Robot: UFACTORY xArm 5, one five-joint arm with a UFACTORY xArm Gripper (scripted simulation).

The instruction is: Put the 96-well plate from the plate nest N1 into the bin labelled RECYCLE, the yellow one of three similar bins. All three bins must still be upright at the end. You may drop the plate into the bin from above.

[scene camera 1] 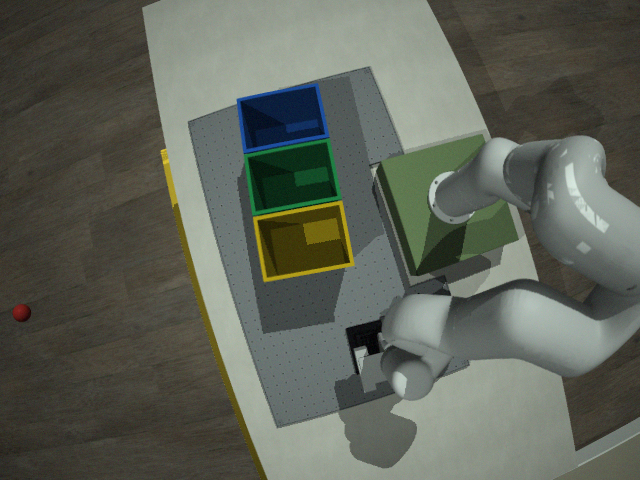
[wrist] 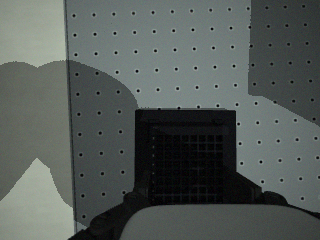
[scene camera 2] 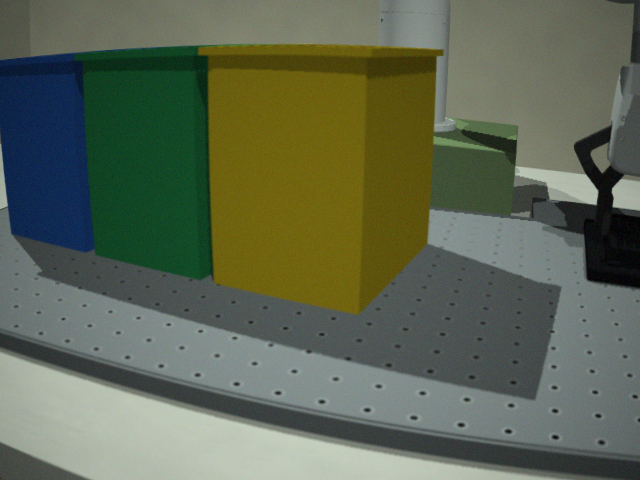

In view: a 96-well plate (wrist: 189, 165), a yellow recycle bin (scene camera 2: 320, 157), a blue bin (scene camera 2: 52, 200), a green bin (scene camera 2: 146, 111) and a plate nest N1 (wrist: 175, 117).
The yellow recycle bin is seen too in scene camera 1 (scene camera 1: 308, 240). The blue bin shows as well in scene camera 1 (scene camera 1: 279, 118). The green bin shows as well in scene camera 1 (scene camera 1: 298, 173). The wrist view misses the yellow recycle bin: it is out of frame. The wrist view misses the blue bin: it is out of frame.
